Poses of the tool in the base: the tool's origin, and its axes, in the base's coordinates. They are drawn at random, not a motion.
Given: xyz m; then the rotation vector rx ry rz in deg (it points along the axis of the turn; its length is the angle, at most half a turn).
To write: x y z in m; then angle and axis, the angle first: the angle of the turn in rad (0 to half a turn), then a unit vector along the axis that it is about. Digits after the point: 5 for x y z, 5 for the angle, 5 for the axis.
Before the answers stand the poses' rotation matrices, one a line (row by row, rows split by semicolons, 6 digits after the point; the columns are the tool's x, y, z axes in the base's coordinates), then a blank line. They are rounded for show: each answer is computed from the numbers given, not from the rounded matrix.
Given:
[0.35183 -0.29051 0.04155 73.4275 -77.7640 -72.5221]
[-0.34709 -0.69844 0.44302 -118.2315 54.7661 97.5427]
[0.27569 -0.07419 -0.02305 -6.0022 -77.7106 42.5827]
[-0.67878 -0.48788 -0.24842 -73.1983 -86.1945 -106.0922]
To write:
-0.105275 -0.123397 -0.986758; -0.992957 -0.041183 0.111086; -0.054345 0.991502 -0.118192
0.076499 -0.655406 -0.751393; -0.300289 -0.733756 0.609450; -0.950776 0.179013 -0.252943
0.025139 -0.421439 -0.906508; 0.537255 0.770406 -0.343265; 0.843045 -0.478397 0.245788
-0.481820 0.788889 0.381450; 0.211830 -0.317540 0.924282; 0.850281 0.526140 -0.014113

[0.35183 -0.29051 0.04155 2.25535 0.56823 -0.60179 -0.56122]
[-0.34709 -0.69844 0.44302 2.84079 -0.72639 0.33647 0.59928]
[0.27569 -0.07419 -0.02305 1.55013 -0.06758 -0.87496 0.47945]
[-0.67878 -0.48788 -0.24842 2.70628 -0.47207 -0.55588 -0.68421]

